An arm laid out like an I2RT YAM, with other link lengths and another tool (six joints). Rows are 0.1 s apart.
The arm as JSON. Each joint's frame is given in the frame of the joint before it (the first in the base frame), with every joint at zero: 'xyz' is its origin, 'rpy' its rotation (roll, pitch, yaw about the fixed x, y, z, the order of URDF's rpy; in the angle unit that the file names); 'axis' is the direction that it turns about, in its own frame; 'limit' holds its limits. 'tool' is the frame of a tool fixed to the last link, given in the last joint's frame.
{
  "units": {
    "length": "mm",
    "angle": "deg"
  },
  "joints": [
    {
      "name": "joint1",
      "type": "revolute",
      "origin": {
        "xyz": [
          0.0,
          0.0,
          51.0
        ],
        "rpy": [
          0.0,
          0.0,
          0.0
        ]
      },
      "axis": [
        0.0,
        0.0,
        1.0
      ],
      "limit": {
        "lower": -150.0,
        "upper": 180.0
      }
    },
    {
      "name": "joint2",
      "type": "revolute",
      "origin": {
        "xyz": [
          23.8,
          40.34,
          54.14
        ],
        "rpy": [
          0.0,
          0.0,
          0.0
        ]
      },
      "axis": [
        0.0,
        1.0,
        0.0
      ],
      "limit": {
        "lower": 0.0,
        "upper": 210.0
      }
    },
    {
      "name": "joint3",
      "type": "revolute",
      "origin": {
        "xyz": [
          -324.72,
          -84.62,
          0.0
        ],
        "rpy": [
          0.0,
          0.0,
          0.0
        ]
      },
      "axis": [
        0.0,
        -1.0,
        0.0
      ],
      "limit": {
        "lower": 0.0,
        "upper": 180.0
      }
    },
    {
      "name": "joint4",
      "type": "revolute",
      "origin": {
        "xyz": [
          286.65,
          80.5,
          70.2
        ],
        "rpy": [
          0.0,
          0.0,
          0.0
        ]
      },
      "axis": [
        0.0,
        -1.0,
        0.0
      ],
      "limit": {
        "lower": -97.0,
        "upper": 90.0
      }
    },
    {
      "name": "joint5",
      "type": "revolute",
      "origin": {
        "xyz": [
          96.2,
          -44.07,
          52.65
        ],
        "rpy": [
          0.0,
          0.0,
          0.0
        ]
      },
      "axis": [
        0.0,
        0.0,
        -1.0
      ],
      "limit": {
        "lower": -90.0,
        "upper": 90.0
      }
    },
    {
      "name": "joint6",
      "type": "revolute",
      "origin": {
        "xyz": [
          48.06,
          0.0,
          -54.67
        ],
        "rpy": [
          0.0,
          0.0,
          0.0
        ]
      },
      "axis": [
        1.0,
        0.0,
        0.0
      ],
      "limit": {
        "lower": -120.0,
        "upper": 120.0
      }
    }
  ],
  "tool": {
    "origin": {
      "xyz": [
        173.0,
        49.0,
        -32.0
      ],
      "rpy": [
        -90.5,
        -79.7,
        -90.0
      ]
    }
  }
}
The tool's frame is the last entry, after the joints.
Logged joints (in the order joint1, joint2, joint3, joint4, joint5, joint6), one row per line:
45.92 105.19 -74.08 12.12 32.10 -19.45
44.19 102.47 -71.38 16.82 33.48 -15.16
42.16 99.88 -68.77 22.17 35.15 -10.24
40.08 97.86 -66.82 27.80 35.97 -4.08
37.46 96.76 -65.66 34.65 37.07 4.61
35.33 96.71 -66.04 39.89 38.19 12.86
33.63 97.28 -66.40 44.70 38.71 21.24
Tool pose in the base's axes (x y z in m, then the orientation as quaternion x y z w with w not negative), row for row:
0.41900 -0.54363 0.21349 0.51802 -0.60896 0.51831 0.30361
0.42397 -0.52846 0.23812 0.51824 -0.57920 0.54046 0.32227
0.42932 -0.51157 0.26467 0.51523 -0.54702 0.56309 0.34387
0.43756 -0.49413 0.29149 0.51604 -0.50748 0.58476 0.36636
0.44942 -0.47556 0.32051 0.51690 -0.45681 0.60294 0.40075
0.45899 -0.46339 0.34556 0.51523 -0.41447 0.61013 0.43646
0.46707 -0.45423 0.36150 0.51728 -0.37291 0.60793 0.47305
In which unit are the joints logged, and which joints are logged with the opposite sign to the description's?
The joints are logged in degrees. Opposite sign: joint1, joint3, joint6.
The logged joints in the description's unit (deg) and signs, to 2 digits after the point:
-45.92 105.19 74.08 12.12 32.10 19.45
-44.19 102.47 71.38 16.82 33.48 15.16
-42.16 99.88 68.77 22.17 35.15 10.24
-40.08 97.86 66.82 27.80 35.97 4.08
-37.46 96.76 65.66 34.65 37.07 -4.61
-35.33 96.71 66.04 39.89 38.19 -12.86
-33.63 97.28 66.40 44.70 38.71 -21.24

